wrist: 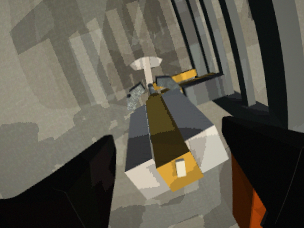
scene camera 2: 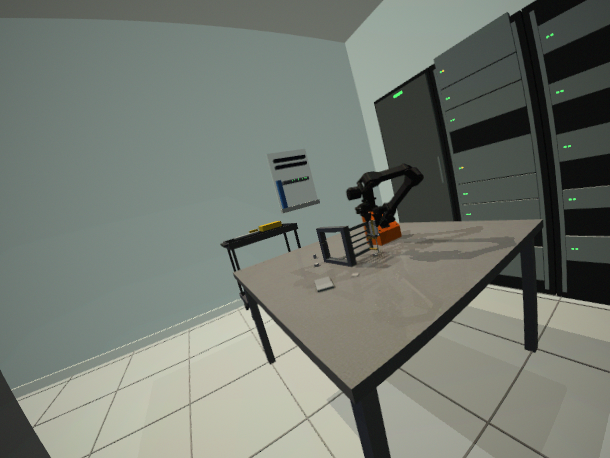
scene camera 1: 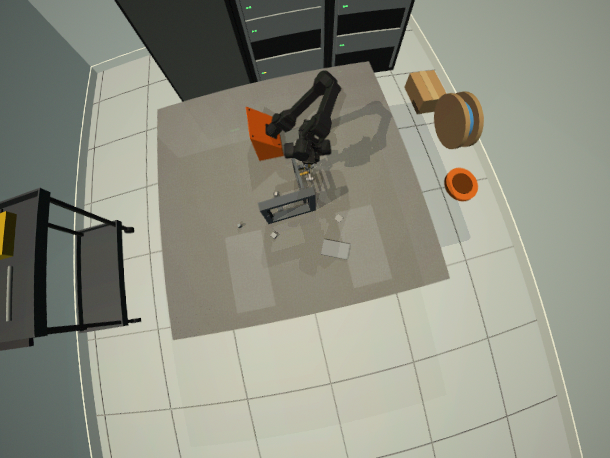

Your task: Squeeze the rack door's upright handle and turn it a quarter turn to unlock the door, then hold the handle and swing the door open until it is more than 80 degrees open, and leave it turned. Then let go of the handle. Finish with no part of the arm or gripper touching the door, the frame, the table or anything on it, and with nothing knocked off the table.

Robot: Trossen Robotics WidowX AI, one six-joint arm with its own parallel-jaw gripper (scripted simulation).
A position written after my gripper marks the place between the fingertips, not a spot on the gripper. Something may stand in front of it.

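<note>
There is a dark rack frame (scene camera 1: 278, 201) in view, and scene camera 2 shows me the same frame (scene camera 2: 351, 261). As for my gripper (wrist: 169, 133), it is open and holds nothing.
</note>
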